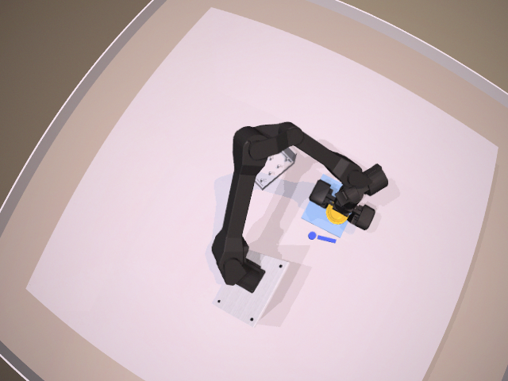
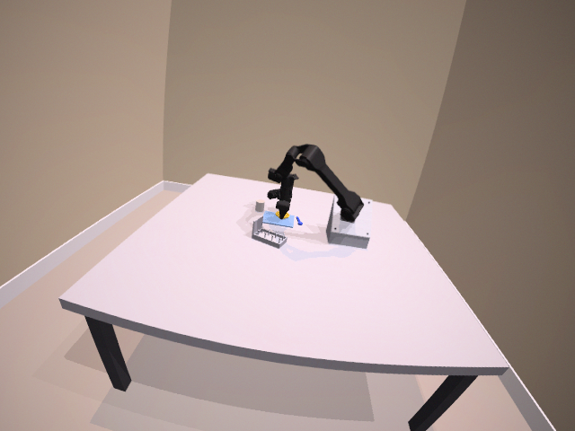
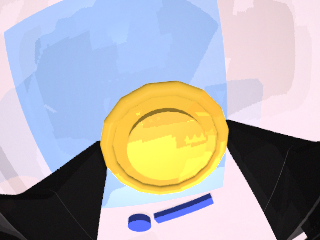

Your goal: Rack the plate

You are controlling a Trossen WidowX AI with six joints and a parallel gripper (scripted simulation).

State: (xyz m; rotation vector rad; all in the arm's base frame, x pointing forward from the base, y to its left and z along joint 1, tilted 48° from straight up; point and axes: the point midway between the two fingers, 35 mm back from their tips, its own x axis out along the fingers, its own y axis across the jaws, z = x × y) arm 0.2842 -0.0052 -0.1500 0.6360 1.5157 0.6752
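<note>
The light blue mat lies 1 cm ahead of my gripper tip, 2 cm to the left of it and 1 cm below it. The rest, counted from my gripper tip: blue spoon (9 cm behind, 1 cm to the left, 1 cm below); then white cup (12 cm ahead, 5 cm to the right, 2 cm above); then yellow plate (1 cm above).
</note>
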